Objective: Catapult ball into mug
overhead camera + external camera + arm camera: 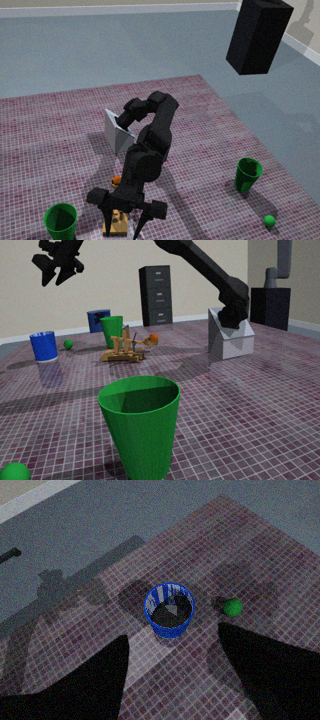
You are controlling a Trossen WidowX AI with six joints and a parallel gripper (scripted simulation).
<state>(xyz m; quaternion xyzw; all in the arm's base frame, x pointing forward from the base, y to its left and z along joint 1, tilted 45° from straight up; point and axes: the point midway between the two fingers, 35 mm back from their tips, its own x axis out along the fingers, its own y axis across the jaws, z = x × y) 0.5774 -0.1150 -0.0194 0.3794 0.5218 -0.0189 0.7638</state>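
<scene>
My gripper tip is now 330 mm past the orange ball, 210 mm above it and 50 mm to the right of it. The rest, counted from my gripper tip: blue mug (240 mm below, 80 mm ahead, 40 mm to the right); then catapult (260 mm behind, 210 mm below, 60 mm to the left).
</scene>
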